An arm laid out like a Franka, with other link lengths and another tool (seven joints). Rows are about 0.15 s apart.
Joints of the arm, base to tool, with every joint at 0 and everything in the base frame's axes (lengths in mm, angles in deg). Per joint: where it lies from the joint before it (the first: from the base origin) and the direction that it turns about. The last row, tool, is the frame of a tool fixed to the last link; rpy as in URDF.
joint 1: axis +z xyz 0 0 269.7
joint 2: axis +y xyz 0 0 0
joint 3: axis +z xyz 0 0 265.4
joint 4: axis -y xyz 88.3 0 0
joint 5: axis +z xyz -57.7 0 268.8
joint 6: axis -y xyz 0 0 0
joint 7: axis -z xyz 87.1 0 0
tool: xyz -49 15 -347 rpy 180 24.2 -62.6
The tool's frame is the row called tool.
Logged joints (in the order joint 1, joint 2, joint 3, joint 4, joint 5, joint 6, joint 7), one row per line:
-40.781 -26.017 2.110 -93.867 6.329 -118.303 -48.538
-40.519 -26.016 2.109 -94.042 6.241 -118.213 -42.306
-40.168 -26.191 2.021 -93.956 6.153 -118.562 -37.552
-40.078 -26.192 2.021 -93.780 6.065 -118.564 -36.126
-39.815 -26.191 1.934 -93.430 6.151 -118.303 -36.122
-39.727 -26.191 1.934 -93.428 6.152 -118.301 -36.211
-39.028 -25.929 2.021 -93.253 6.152 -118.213 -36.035
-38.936 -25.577 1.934 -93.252 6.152 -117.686 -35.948
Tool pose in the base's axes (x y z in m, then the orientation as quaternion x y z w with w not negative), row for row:
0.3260 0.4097 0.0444 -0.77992 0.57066 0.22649 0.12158
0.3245 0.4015 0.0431 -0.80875 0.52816 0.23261 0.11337
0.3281 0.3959 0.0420 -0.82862 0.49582 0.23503 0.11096
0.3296 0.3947 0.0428 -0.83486 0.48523 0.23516 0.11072
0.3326 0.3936 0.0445 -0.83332 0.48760 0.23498 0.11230
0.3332 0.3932 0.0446 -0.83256 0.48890 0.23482 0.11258
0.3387 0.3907 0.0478 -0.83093 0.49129 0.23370 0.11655
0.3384 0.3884 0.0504 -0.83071 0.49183 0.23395 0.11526
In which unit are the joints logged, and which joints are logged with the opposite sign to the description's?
The joints are logged in degrees. Opposite sign: joint 1, joint 2, joint 6, joint 7.
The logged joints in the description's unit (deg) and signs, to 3 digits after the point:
40.781 26.017 2.110 -93.867 6.329 118.303 48.538
40.519 26.016 2.109 -94.042 6.241 118.213 42.306
40.168 26.191 2.021 -93.956 6.153 118.562 37.552
40.078 26.192 2.021 -93.780 6.065 118.564 36.126
39.815 26.191 1.934 -93.430 6.151 118.303 36.122
39.727 26.191 1.934 -93.428 6.152 118.301 36.211
39.028 25.929 2.021 -93.253 6.152 118.213 36.035
38.936 25.577 1.934 -93.252 6.152 117.686 35.948

